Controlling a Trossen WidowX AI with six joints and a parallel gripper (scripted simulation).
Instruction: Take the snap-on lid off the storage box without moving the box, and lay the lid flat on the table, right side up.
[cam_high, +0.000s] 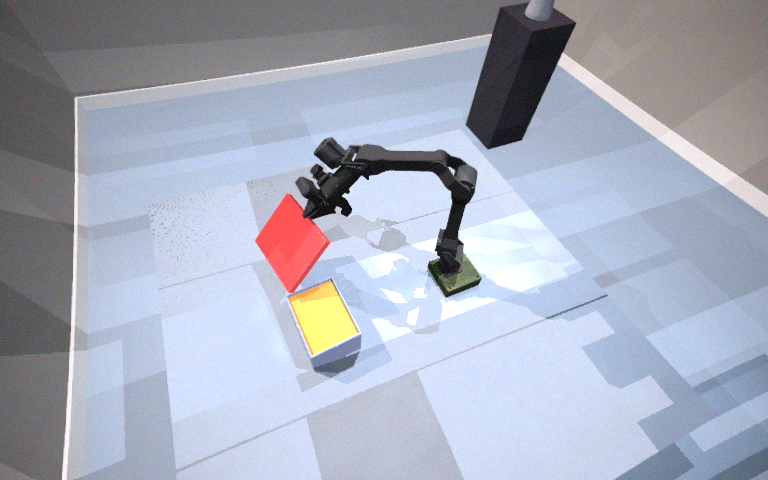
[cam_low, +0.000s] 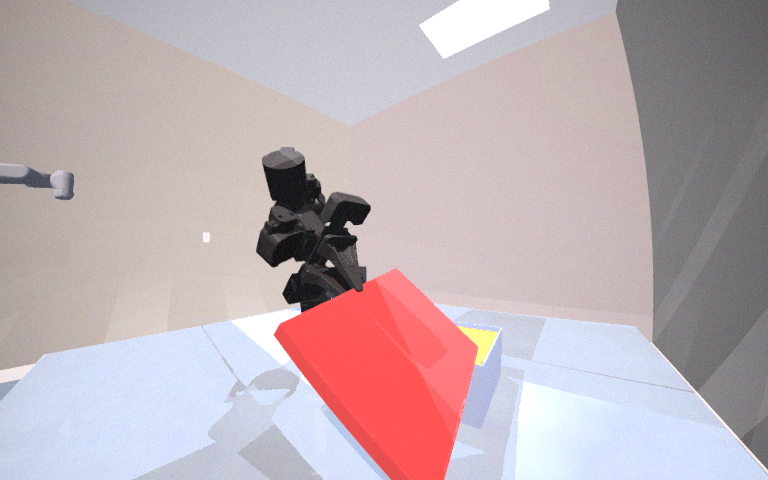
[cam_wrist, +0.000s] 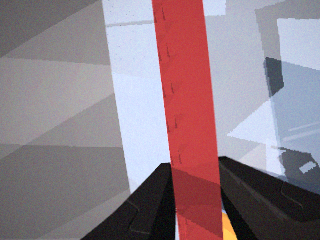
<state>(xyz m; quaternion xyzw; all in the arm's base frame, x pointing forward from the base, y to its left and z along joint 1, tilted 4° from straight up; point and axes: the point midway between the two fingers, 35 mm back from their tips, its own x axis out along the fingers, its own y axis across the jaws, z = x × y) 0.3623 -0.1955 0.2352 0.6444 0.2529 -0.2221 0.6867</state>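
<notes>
My gripper tip is 6 cm short of the red lid, 2 cm to the right of it and 5 cm above it. From my gripper tip the other things lie so: box 4 cm ahead, 24 cm to the left, 18 cm below.
</notes>
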